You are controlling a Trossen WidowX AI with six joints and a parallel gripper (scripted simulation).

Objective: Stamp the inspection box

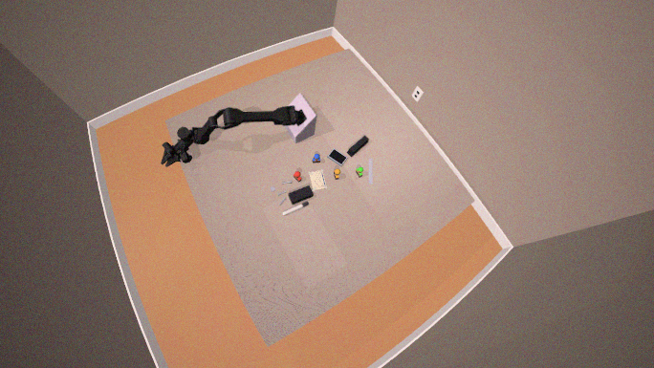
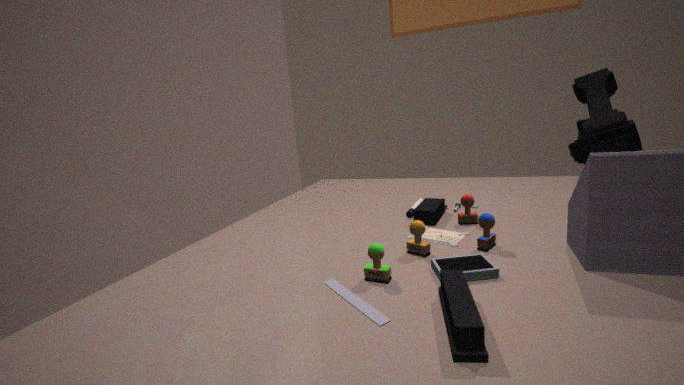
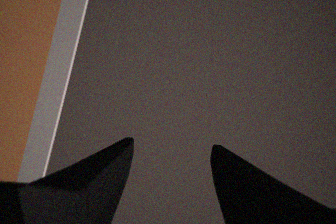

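The green stamp lies 89 cm to the left of my gripper tip, 42 cm ahead of it and 7 cm below it. Also, from my gripper tip: black box 57 cm to the left, 40 cm ahead, 7 cm below; red stamp 59 cm to the left, 31 cm ahead, 6 cm below; marker 54 cm to the left, 45 cm ahead, 8 cm below.
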